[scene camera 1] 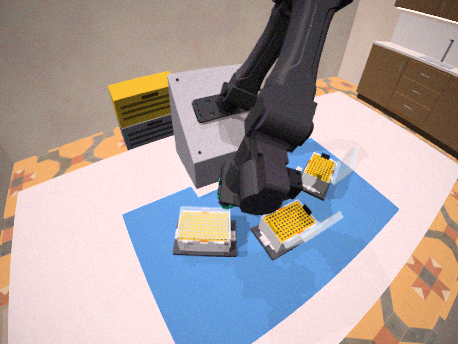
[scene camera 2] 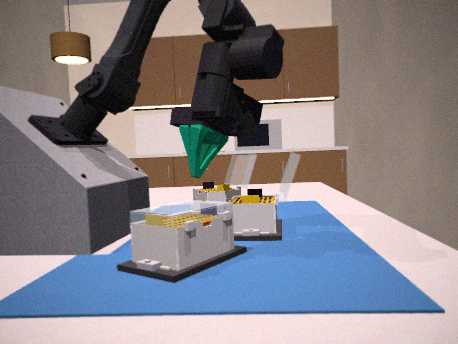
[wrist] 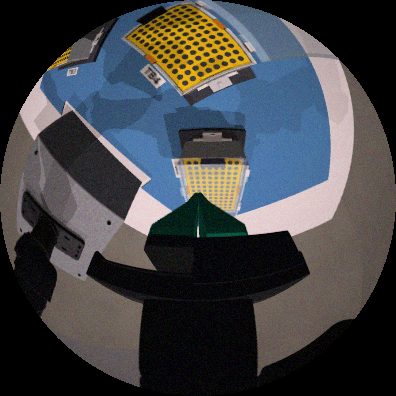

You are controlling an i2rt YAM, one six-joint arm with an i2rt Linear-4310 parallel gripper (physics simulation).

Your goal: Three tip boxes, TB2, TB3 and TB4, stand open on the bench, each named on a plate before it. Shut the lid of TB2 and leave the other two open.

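Frame: origin at the arm's base, x ahead, y left, z up, level; centimetres.
Seen in the pictures: gripper, fingertip midpoint: (scene camera 1: pixel 224 207) (scene camera 2: pixel 195 177) (wrist: pixel 197 197); arm's base, link origin: (scene camera 1: pixel 225 105) (scene camera 2: pixel 71 133) (wrist: pixel 48 227).
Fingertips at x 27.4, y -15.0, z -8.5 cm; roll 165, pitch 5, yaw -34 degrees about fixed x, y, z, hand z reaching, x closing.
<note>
Pixels of each thing's top centre, then the offset from my fingertips to it. Level surfaces: height alone.
- TB2, top centre: (scene camera 2: pixel 177 205) (wrist: pixel 204 198) (scene camera 1: pixel 204 217) dx -2.0, dy -4.2, dz -3.7 cm
- TB4, top centre: (wrist: pixel 179 32) (scene camera 2: pixel 252 191) (scene camera 1: pixel 291 216) dx +7.7, dy +14.6, dz -4.0 cm
- TB3, top centre: (scene camera 2: pixel 211 186) (scene camera 1: pixel 318 163) dx -3.8, dy +36.6, dz -4.8 cm
- blue mat, surface height: dz -11.4 cm
- pale bench, surface height: dz -11.7 cm
TB2 (scene camera 1: pixel 204 235) (scene camera 2: pixel 200 245) (wrist: pixel 212 187), the box nearest scene camera 2, has its clear lid (scene camera 1: pixel 205 210) lying down over the yellow rack. Its name plate is not readable. TB4 (scene camera 1: pixel 290 220) (scene camera 2: pixel 256 217) (wrist: pixel 192 47), in the middle, is open, its clear lid (scene camera 1: pixel 320 227) (scene camera 2: pixel 290 172) standing tilted up. TB3 (scene camera 1: pixel 317 182) (scene camera 2: pixel 215 194) (wrist: pixel 61 57), the farthest, is open too, with its lid (scene camera 1: pixel 345 167) (scene camera 2: pixel 241 169) raised. My gripper (scene camera 2: pixel 196 176) (wrist: pixel 197 197) is shut and empty, its green fingertips above box height near TB2, not touching it; the arm mostly hides them in scene camera 1.
The boxes stand on a blue mat (scene camera 1: pixel 200 295) (scene camera 2: pixel 325 285) (wrist: pixel 285 115) on the pale bench (scene camera 1: pixel 60 250). The arm's grey pedestal (scene camera 1: pixel 210 167) (scene camera 2: pixel 45 200) (wrist: pixel 95 200) stands beside the mat. The raised clear lids of TB4 and TB3 stick up above their boxes.
</note>
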